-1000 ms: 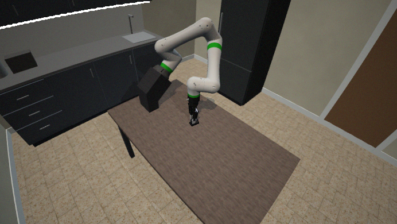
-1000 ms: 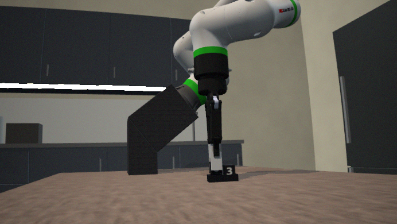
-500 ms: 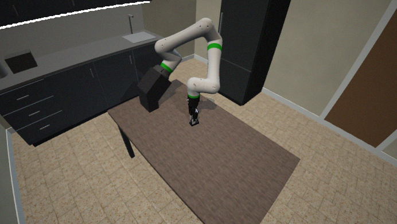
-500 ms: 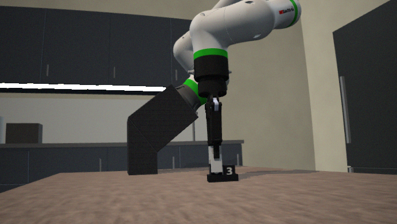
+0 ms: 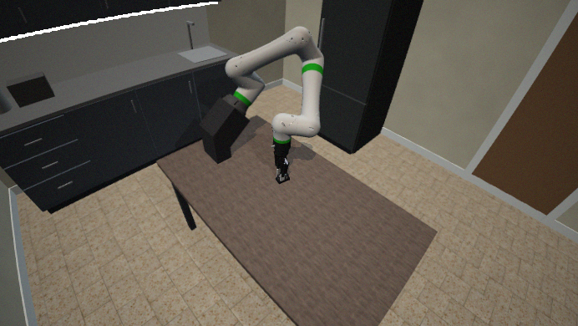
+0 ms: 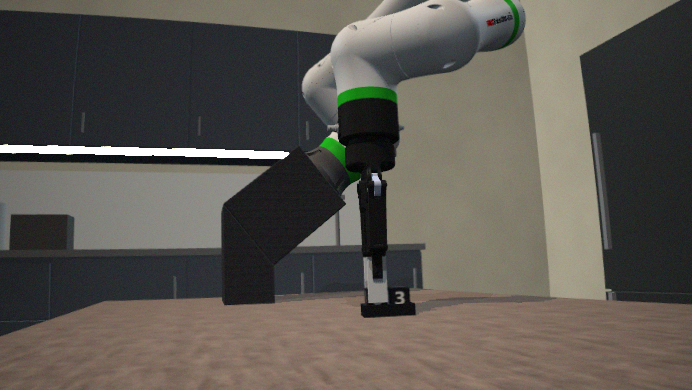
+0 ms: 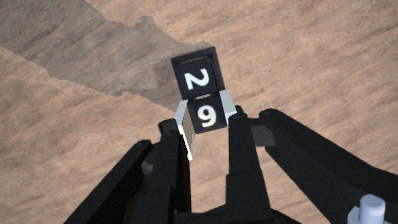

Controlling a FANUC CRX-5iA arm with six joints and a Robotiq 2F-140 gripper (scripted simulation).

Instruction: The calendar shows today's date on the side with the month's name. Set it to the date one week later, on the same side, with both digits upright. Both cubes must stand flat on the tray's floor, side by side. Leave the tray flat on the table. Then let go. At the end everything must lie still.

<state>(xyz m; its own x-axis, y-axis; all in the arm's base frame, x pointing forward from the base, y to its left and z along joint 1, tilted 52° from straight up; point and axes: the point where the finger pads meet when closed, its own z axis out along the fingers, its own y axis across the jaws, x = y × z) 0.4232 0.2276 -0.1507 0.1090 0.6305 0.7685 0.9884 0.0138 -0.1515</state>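
Now: hand 30 mm to the right of the cube and 30 mm above it. Round my hand: black tray 40 mm below, 20 mm to the left.
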